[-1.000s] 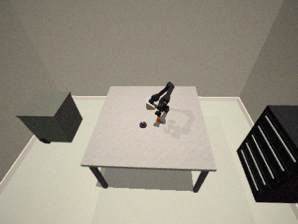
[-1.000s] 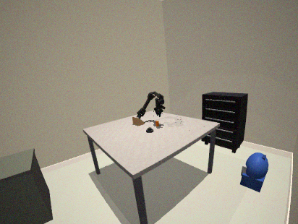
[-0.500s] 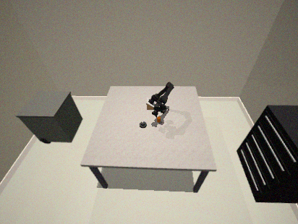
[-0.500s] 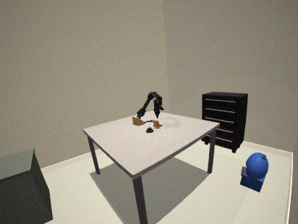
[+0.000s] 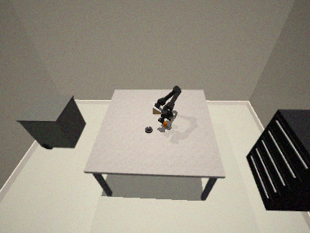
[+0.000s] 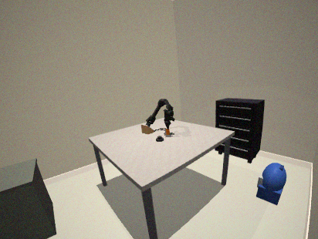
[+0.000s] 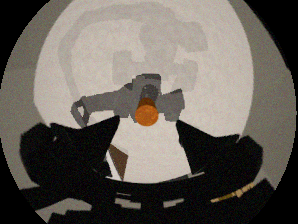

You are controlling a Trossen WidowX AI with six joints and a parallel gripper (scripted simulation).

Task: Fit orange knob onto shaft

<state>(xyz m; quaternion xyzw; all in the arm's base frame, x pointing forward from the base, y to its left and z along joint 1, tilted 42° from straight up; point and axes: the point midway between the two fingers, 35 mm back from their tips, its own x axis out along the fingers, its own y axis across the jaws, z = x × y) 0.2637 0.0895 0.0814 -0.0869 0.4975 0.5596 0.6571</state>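
The orange knob lies 30 mm below my gripper tip. Round my gripper tip: dark round pedestal: 80 mm ahead, 180 mm to the right, 40 mm below.
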